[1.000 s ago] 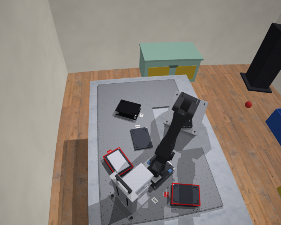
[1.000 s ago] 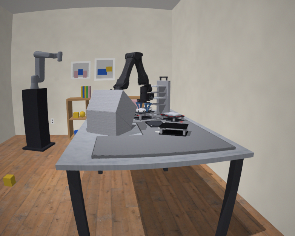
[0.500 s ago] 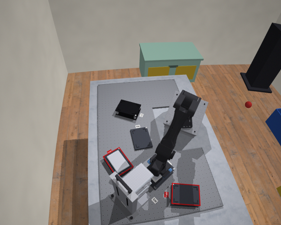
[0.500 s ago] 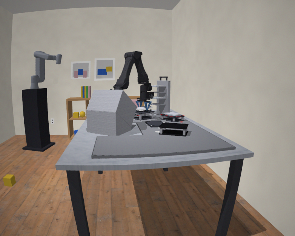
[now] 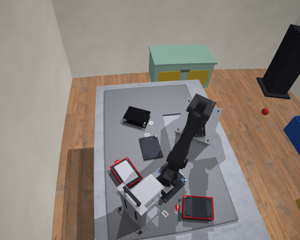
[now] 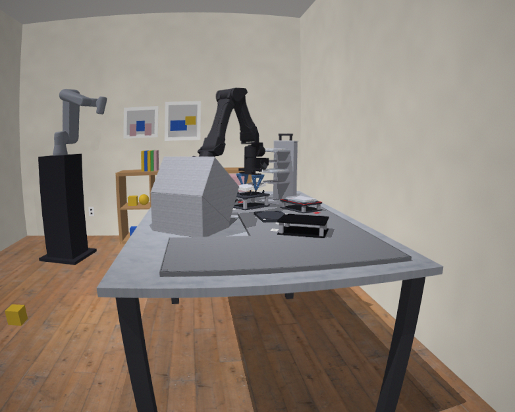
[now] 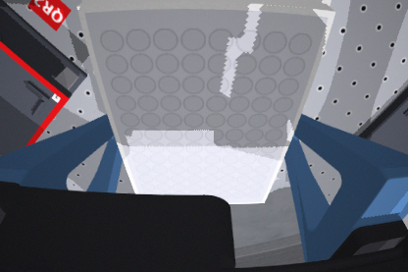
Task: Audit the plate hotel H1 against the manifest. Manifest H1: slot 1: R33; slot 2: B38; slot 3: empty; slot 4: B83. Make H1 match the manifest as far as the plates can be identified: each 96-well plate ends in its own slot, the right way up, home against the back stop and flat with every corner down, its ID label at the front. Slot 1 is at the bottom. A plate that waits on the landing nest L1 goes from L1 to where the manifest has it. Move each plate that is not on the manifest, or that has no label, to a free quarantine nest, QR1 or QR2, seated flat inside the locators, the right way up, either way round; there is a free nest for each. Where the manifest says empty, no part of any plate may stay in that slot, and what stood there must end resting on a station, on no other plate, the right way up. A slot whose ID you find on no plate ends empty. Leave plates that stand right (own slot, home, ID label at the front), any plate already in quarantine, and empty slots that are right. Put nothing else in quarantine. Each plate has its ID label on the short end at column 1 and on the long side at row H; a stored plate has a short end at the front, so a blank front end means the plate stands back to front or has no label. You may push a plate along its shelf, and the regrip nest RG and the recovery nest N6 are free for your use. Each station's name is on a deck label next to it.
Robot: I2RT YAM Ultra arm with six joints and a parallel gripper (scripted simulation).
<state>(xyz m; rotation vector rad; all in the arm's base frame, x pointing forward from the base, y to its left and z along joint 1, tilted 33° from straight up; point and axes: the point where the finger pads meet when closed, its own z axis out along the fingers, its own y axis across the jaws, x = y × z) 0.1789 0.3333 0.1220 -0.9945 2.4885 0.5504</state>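
Right now my hand is 4 cm above the regrip nest RG. The rest, counted from my hand: H1 deck label 16 cm to the left, 9 cm below, 1 cm ahead; then RG label 9 cm below, 8 cm to the right, 7 cm behind; then white 96-well plate 1 cm above.
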